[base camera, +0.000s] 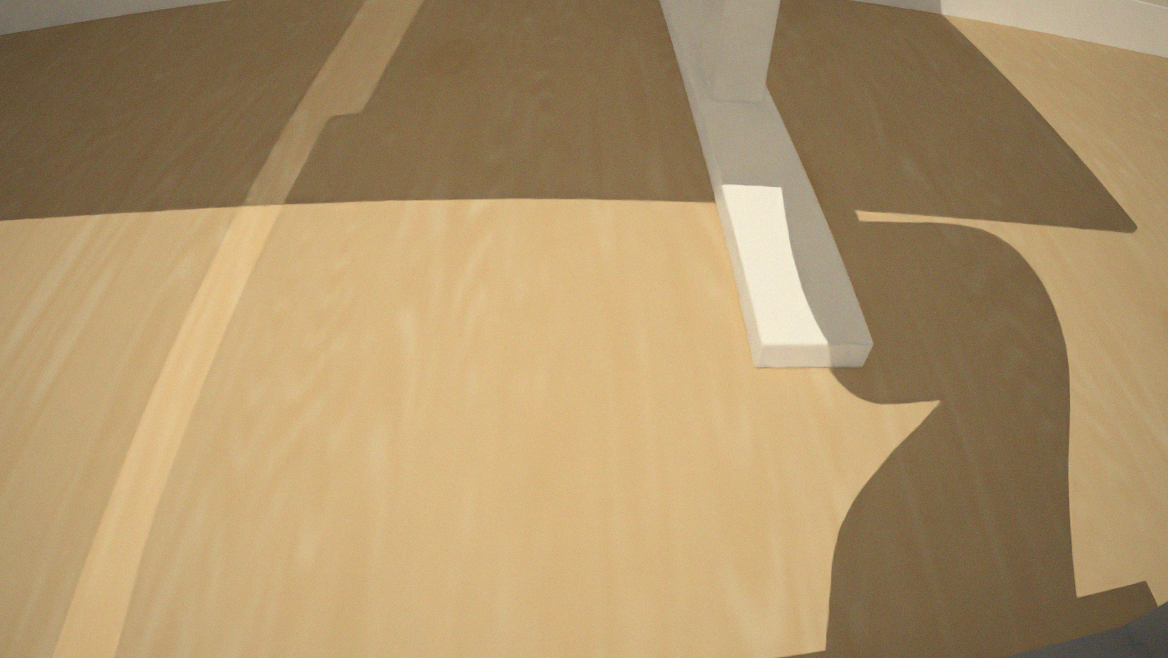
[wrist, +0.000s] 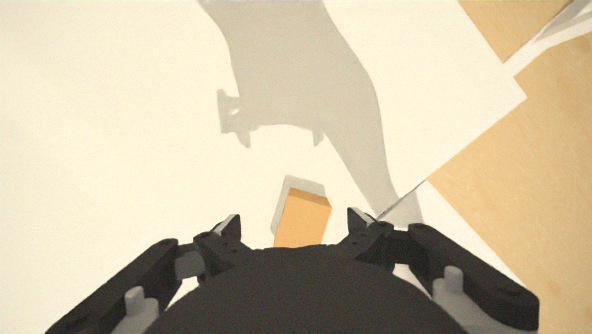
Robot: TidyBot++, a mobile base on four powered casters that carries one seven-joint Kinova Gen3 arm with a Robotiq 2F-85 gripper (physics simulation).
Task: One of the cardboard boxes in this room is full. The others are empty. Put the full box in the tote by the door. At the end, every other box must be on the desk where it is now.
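Frame: origin at the arm's base, x ahead, y left, z up, level; metres.
Seen in the pictures: gripper, between the fingertips: point(wrist: 294, 222).
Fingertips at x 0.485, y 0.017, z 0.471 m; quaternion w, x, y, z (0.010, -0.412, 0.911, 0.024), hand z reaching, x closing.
Offsets run from my fingertips to a thing's top centre. "spot": to the spot under its first point. Level surfaces: height alone.
One cardboard box @(dx -0.044, dy +0.034, dz -0.097 m) point(wrist: 303, 220) stands on the white desk top @(dz -0.147 m) point(wrist: 125, 100) in the wrist view, at the lower middle, partly hidden by the gripper's dark body. My gripper point(wrist: 294, 222) is open and empty. Its fingertips are to the left and right of the box in the view, with a gap on each side; how high they are above it I cannot tell. Whether this box is full does not show. The tote and the door do not show in either view.
In the base camera view a white desk leg @(spot: dx +0.206, dy -0.204, dz -0.784 m) point(base camera: 739, 49) rises from a long white foot @(spot: dx -0.034, dy -0.220, dz -0.842 m) point(base camera: 825, 269) on the wooden floor @(dz -0.867 m) point(base camera: 490, 408). A white wall edge point(base camera: 1062, 28) is at the back right. In the wrist view the desk's edge and wooden floor point(wrist: 540, 200) are at the right.
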